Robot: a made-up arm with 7 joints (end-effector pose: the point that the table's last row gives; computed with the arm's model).
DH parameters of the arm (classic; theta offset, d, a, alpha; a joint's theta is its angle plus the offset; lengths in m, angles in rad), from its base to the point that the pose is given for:
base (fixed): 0 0 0 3.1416
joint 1: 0 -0.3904 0 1.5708
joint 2: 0 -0.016 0 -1.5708
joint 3: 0 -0.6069 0 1.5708
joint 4: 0 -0.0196 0 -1.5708
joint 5: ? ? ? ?
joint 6: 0 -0.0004 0 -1.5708
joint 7: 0 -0.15 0 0
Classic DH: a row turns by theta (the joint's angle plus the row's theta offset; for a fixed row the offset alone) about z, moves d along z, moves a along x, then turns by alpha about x.
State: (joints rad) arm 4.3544 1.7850 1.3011 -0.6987 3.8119 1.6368 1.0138
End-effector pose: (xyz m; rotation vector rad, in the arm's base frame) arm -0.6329 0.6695 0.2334 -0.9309 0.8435 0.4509
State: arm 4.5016 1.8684 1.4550 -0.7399 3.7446 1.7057 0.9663
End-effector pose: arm -0.5219 0.6996 0.1248 -1.0590 0.7291 0.2953
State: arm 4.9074 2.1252 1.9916 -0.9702 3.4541 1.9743 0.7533
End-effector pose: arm -0.2253 0.5676 -0.1398 -1.7552 0.3566 -0.0514
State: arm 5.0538 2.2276 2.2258 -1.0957 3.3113 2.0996 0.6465
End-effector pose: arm -0.1437 0.4536 -0.2005 -2.1341 0.1953 -0.1029
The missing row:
joint 5: 0 -0.4424 0 1.5708
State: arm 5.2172 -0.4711 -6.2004 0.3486 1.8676 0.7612 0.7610
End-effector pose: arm -0.0561 -0.4059 1.4696 -1.9165 1.9656 1.2031
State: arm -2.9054 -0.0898 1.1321 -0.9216 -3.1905 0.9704 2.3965
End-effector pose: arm 0.1992 -0.4811 1.1933 -0.4563 -1.3471 -1.7608
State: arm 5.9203 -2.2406 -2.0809 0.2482 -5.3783 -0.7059 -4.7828
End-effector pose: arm -0.8089 -0.2809 -0.3992 -0.6213 -0.5448 -2.2177
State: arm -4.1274 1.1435 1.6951 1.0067 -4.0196 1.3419 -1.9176
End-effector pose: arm -0.7242 -0.4605 0.9390 -1.8621 -2.1487 -0.3766
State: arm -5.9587 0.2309 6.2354 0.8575 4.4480 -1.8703 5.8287
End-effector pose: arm 0.4388 -0.3144 1.1307 -1.2433 -0.2722 -1.1344
